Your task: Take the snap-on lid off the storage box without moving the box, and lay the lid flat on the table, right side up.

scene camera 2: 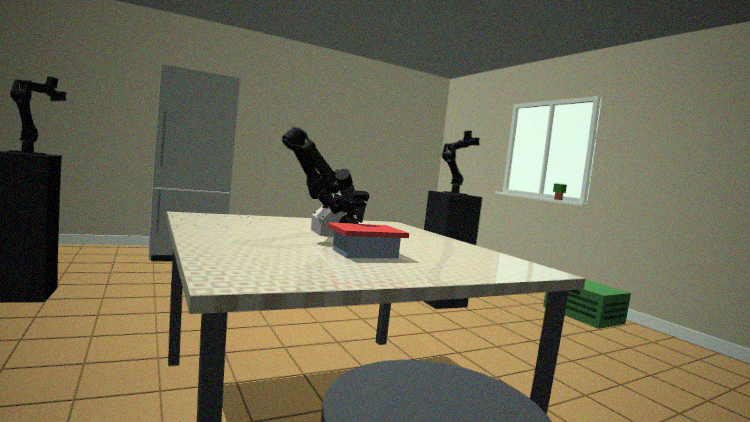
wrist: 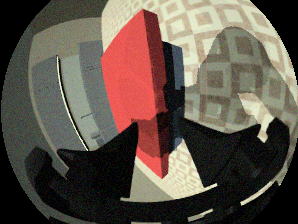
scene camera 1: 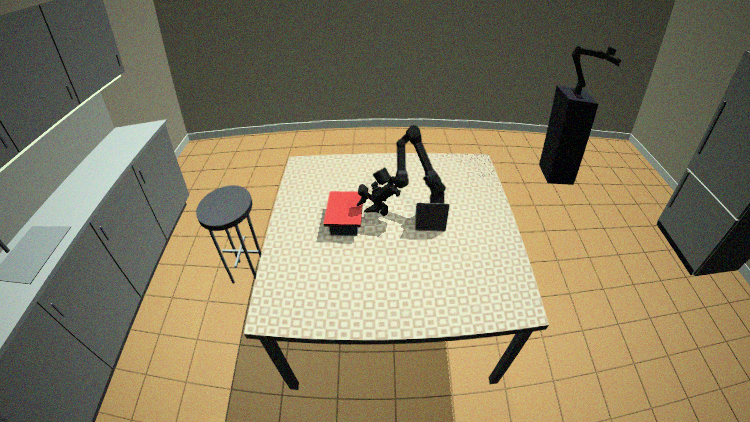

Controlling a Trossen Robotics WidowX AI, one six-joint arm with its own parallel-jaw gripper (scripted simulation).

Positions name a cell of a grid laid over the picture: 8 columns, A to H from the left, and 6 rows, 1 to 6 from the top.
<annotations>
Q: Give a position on a flat red lid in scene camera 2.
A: D4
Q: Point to a blue-grey storage box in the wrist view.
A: E2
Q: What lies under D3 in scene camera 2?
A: My gripper.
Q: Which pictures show the flat red lid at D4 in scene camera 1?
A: Scene camera 2, the wrist view and scene camera 1: all of them.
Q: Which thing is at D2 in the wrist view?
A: A flat red lid.
</annotations>
